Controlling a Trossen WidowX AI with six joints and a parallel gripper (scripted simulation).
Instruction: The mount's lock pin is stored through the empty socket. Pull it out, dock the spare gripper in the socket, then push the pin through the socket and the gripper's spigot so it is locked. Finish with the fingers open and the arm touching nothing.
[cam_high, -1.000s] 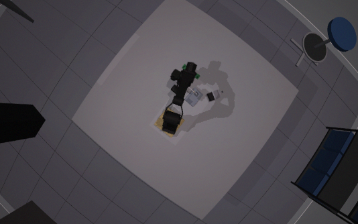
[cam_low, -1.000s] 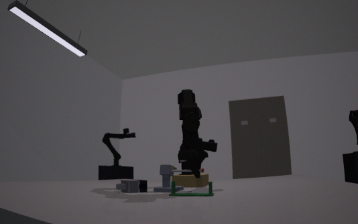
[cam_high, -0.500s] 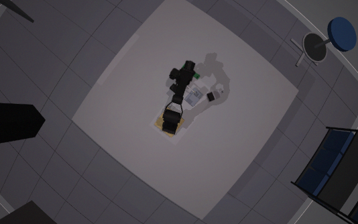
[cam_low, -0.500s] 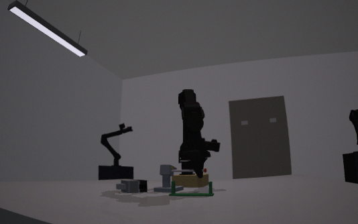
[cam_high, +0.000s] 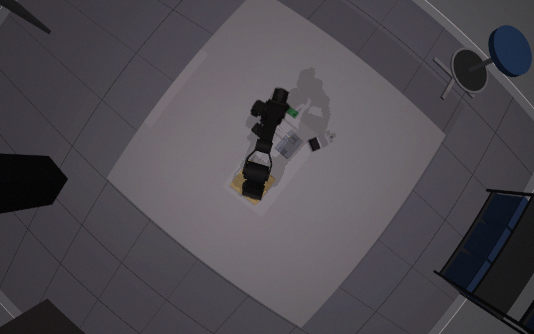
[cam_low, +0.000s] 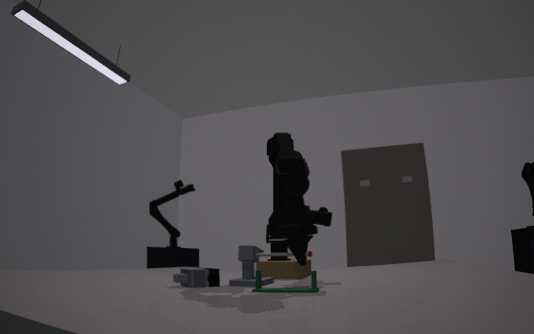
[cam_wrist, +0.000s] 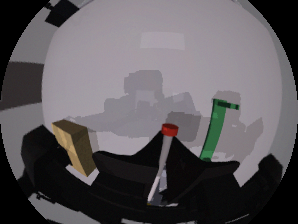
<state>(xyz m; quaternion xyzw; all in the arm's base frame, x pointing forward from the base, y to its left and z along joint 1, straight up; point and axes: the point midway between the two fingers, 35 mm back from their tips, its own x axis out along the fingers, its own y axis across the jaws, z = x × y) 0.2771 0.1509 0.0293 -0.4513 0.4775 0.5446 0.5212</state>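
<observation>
Now: the green rack 11 cm ahead of my gripper tip, 3 cm below it and 1 cm to the right of it. From my gripper tip the other things lie so: spare gripper (25 cm to the right, 10 cm ahead, 3 cm below); then grey mount (14 cm to the right, 1 cm behind).
</observation>
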